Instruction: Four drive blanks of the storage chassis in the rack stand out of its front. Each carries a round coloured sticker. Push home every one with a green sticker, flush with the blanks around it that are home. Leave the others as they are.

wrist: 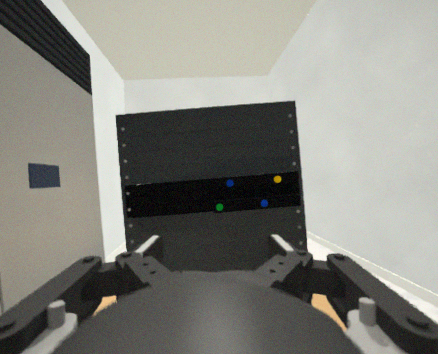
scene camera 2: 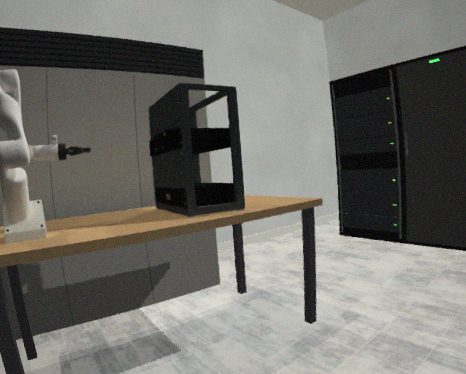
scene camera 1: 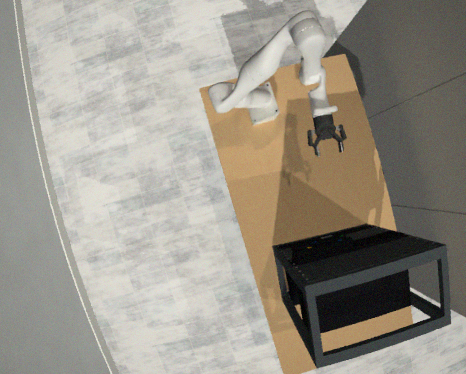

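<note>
The black storage chassis [wrist: 165, 201] [scene camera 2: 172, 140] sits across the rack [scene camera 1: 312, 325] [scene camera 2: 189, 165] [wrist: 200, 145]. In the wrist view its front shows four stickers: a green sticker [wrist: 219, 207] at lower left, a blue sticker [wrist: 229, 183] at upper left, a blue sticker [wrist: 264, 203] at lower right and a yellow sticker [wrist: 277, 179] at upper right. The blanks' edges are too dark to tell how far each stands out. My gripper [scene camera 1: 330, 152] [scene camera 2: 90, 150] [wrist: 215, 247] is open and empty, pointing at the rack's front with a wide gap between them.
The rack stands on the wooden table [scene camera 1: 250, 200] [scene camera 2: 280, 201], at the end away from the arm's base [scene camera 1: 265, 107] [scene camera 2: 25, 225]. A grey panelled wall [scene camera 2: 100, 110] [wrist: 45, 125] runs along one side. A tall dark cabinet [scene camera 2: 435, 150] stands beyond the table.
</note>
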